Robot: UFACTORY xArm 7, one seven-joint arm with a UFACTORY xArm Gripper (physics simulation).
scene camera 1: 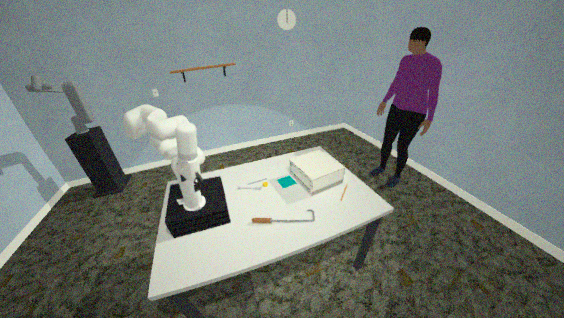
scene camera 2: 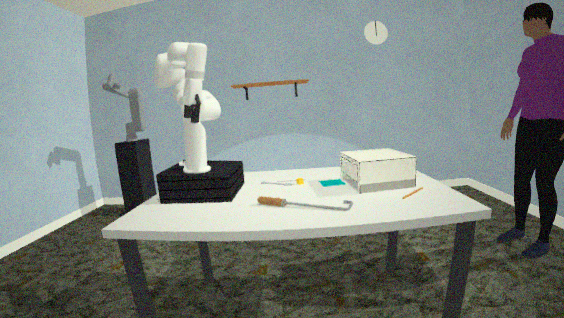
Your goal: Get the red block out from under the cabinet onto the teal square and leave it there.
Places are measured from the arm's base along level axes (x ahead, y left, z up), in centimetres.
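Pixels of known places: gripper, between the fingertips: [scene camera 1: 191, 185] [scene camera 2: 191, 120]; arm's base, origin of its link: [scene camera 1: 194, 203] [scene camera 2: 196, 170].
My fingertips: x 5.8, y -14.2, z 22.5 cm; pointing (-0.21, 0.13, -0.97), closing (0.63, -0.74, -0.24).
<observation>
Ahead of a thing's pixels: the offset from my fingertips to its top centre. "*": to the spot under its first point.
The white cabinet @(dx +75.5, dy +25.2, dz -21.2 cm) [scene camera 1: 320, 167] [scene camera 2: 385, 165] stands on the far right part of the table. The red block does not show in either view; the space under the cabinet is hidden. The teal square @(* dx +55.4, dy +29.6, dz -34.8 cm) [scene camera 1: 287, 181] [scene camera 2: 332, 183] lies flat just left of the cabinet, on a pale grey patch. A hooked rod with a wooden handle @(* dx +29.4, dy -2.1, dz -32.0 cm) [scene camera 1: 262, 220] [scene camera 2: 271, 201] lies nearer the front, its hook end to the right. My gripper [scene camera 1: 198, 181] [scene camera 2: 193, 116] is small and dark in both views, open, and held in the air close to the arm's own column, well left of the cabinet.
The arm stands on a black base block [scene camera 1: 197, 220] [scene camera 2: 200, 187] at the table's left. Thin grey tools @(dx +27.9, dy +31.7, dz -34.0 cm) [scene camera 1: 249, 188] [scene camera 2: 275, 183] and a small yellow object @(dx +39.3, dy +30.7, dz -32.3 cm) [scene camera 1: 265, 184] [scene camera 2: 300, 181] lie left of the teal square. An orange stick @(dx +86.5, dy +3.9, dz -34.1 cm) [scene camera 1: 344, 192] [scene camera 2: 413, 193] lies right of the cabinet. A person stands beyond the table.
</observation>
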